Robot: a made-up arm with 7 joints.
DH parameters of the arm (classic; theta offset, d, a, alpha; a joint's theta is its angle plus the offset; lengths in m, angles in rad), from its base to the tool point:
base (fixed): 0 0.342 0.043 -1.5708
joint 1: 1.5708 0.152 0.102 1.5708
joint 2: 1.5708 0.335 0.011 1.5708
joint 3: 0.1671 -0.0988 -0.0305 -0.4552
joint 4: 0 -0.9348 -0.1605 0.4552
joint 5: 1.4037 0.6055 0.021 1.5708
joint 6: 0 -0.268 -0.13 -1.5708
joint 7: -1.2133 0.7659 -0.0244 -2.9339
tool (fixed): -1.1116 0.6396 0 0
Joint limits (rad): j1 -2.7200..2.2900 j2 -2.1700..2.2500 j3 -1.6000..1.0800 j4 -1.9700..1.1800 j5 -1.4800..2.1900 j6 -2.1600..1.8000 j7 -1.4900..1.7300
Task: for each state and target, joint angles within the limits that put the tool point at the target. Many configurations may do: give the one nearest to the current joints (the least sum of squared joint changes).
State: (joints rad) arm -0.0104 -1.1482 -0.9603 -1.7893 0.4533 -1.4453 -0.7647
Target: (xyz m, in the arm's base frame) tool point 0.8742 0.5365 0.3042
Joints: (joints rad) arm 0.4973 -0.8609 -0.9542 -1.4135 0.6878 -1.2731 -0.6584
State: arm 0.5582 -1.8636 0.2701 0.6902 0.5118 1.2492 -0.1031
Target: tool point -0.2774 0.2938 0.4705
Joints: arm 0.6241 -1.7235 0.0277 0.6968 0.0093 0.8064 -0.2403
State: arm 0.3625 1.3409 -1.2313 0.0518 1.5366 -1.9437 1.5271
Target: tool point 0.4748 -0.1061 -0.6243
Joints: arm 0.0816 1.4756 -1.3353 0.0224 1.4379 -1.8795 1.5961
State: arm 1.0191 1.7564 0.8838 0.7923 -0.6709 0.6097 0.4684
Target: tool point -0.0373 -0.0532 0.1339
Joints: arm 0.6367 1.6316 0.6396 0.3830 -1.4609 0.6311 0.4574
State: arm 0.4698 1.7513 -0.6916 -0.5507 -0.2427 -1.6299 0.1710
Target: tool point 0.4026 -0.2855 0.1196
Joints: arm 0.2712 1.2386 -0.3700 -0.5630 -0.7878 -1.8225 -0.1498
